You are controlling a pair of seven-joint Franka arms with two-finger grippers.
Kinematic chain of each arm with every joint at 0, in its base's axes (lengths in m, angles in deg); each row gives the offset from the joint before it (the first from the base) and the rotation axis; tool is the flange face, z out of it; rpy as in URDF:
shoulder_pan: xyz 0 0 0.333 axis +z
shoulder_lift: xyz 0 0 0 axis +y
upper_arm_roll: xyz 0 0 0.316 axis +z
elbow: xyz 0.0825 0 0 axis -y
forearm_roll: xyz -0.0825 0 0.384 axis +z
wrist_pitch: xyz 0 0 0 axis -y
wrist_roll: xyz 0.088 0 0 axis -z
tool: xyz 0 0 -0.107 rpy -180 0 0
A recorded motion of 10 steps. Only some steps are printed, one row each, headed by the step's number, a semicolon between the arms.
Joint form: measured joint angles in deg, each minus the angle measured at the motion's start. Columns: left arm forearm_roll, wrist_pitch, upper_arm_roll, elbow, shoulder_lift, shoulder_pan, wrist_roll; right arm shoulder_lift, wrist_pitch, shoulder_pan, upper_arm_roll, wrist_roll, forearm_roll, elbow.
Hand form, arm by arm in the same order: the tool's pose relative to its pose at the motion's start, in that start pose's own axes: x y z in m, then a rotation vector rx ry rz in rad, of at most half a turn. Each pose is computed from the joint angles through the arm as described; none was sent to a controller.
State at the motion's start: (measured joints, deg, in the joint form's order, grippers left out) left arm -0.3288 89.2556 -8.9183 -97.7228 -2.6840 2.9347 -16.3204; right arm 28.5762 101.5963 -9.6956 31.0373 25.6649 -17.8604 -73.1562
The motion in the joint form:
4: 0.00 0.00 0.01 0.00 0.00 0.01 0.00; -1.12 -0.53 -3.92 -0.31 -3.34 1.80 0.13
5: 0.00 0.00 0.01 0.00 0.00 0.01 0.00; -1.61 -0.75 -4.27 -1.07 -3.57 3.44 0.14
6: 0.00 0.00 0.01 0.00 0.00 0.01 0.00; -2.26 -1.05 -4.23 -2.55 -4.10 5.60 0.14
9: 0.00 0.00 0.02 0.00 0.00 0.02 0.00; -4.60 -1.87 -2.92 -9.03 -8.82 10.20 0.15
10: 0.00 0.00 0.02 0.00 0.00 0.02 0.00; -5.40 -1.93 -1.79 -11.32 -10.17 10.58 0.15
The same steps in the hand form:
4: 0.0001 -0.0002 0.0000 0.0000 0.0000 -0.0003; 0.0094 0.0467 -0.0101 0.0145 -0.0011 0.0214
5: 0.0001 -0.0002 0.0000 0.0000 0.0000 -0.0003; 0.0099 0.0553 -0.0134 0.0307 -0.0074 0.0402
6: 0.0001 -0.0002 0.0000 0.0000 0.0000 -0.0003; 0.0101 0.0651 -0.0170 0.0489 -0.0155 0.0591
9: 0.0001 -0.0004 0.0000 -0.0001 0.0000 -0.0007; 0.0113 0.1022 -0.0306 0.0622 -0.0155 0.0656
10: 0.0001 -0.0004 0.0000 -0.0001 0.0000 -0.0007; 0.0109 0.1096 -0.0366 0.0499 -0.0051 0.0586

